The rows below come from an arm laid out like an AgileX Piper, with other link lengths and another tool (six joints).
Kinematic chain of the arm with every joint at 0, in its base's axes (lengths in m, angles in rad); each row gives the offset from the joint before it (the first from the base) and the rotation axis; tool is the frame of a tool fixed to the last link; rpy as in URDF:
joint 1: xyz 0 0 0.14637 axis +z
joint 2: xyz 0 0 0 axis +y
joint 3: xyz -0.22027 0 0.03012 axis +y
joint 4: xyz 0.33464 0 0.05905 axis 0.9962 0 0.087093
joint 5: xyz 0 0 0 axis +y
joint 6: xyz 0.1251 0 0.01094 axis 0.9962 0 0.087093
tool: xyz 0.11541 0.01 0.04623 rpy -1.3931 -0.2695 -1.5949
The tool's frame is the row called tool.
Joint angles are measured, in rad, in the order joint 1, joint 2, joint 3, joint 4, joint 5, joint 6. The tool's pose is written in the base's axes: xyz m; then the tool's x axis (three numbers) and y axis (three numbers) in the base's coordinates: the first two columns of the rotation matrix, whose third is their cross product. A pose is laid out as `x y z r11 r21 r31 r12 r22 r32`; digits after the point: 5 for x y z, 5 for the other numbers.
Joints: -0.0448 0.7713 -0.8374 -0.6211 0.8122 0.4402
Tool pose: 0.39950 -0.11168 0.31363 -0.23297 -0.85960 0.45477 -0.55098 -0.26867 -0.79009
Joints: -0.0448 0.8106 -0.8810 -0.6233 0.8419 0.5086
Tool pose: 0.40183 -0.11763 0.31720 -0.28190 -0.86900 0.40665 -0.55335 -0.19899 -0.80883
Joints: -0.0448 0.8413 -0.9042 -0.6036 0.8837 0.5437
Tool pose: 0.40142 -0.12075 0.30830 -0.30643 -0.87708 0.36992 -0.57930 -0.13653 -0.80360
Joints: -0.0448 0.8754 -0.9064 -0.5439 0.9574 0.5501
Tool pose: 0.39614 -0.11946 0.27718 -0.30690 -0.89184 0.33232 -0.65136 -0.05777 -0.75657
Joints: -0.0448 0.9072 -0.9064 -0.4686 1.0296 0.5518
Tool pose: 0.38856 -0.11308 0.24553 -0.30443 -0.90902 0.28461 -0.71774 0.02247 -0.69595
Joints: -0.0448 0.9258 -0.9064 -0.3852 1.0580 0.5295
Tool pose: 0.38644 -0.09968 0.22623 -0.28131 -0.93138 0.23107 -0.75151 0.06408 -0.65661
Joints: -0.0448 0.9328 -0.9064 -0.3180 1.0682 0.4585
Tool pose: 0.38657 -0.08550 0.21629 -0.21976 -0.95240 0.21127 -0.77797 0.04042 -0.62700
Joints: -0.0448 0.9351 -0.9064 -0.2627 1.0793 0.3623
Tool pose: 0.38592 -0.07208 0.20953 -0.13677 -0.96772 0.21171 -0.80147 -0.01750 -0.59778
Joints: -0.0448 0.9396 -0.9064 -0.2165 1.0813 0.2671
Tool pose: 0.38667 -0.05983 0.20447 -0.05233 -0.97494 0.21621 -0.81290 -0.08416 -0.57628
